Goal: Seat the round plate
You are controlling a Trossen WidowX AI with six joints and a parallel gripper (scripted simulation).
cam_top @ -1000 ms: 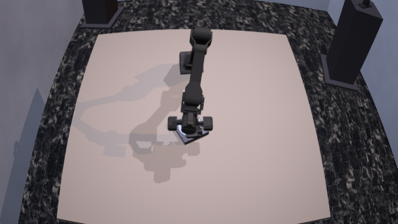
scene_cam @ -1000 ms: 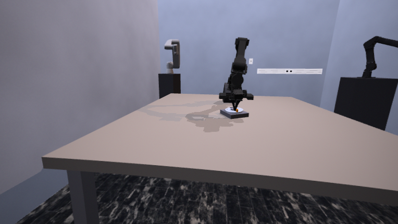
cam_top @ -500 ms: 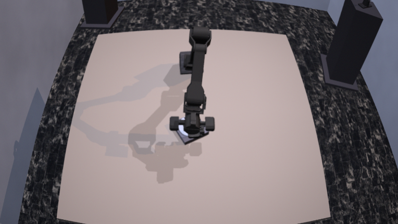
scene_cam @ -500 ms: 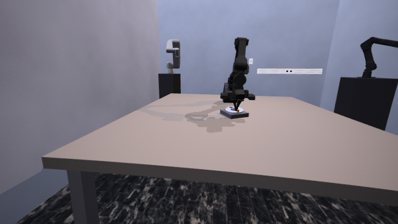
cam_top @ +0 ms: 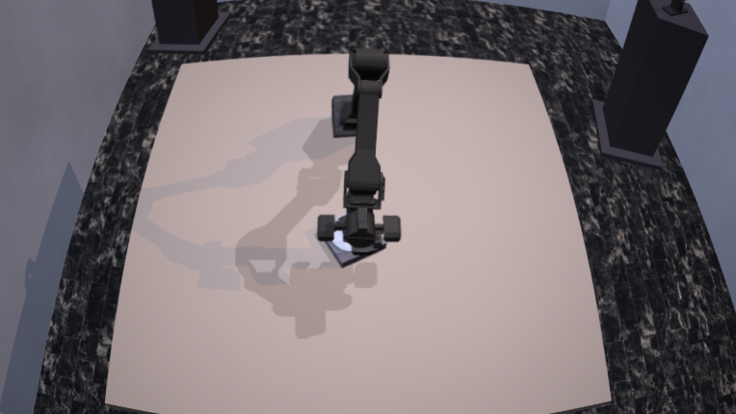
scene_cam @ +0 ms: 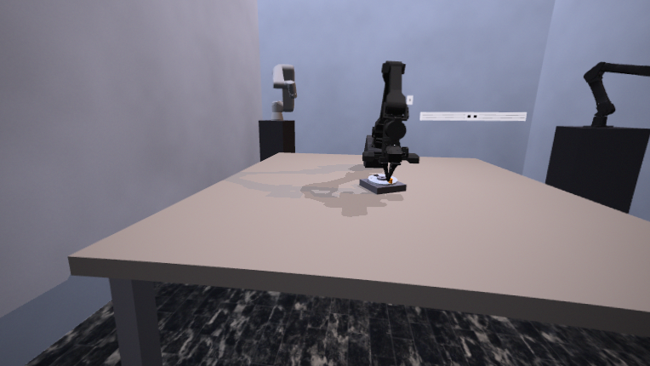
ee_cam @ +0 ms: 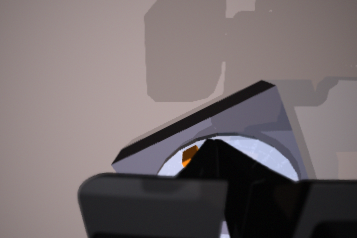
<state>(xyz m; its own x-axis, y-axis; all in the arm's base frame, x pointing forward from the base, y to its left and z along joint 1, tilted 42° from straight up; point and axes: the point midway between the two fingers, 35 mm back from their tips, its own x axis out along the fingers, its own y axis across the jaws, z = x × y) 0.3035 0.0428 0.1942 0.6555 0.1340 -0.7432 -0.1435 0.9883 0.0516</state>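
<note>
Right now my hand is 6 cm above the dark grey square base, 5 cm past it and 2 cm to the left of it.
</note>
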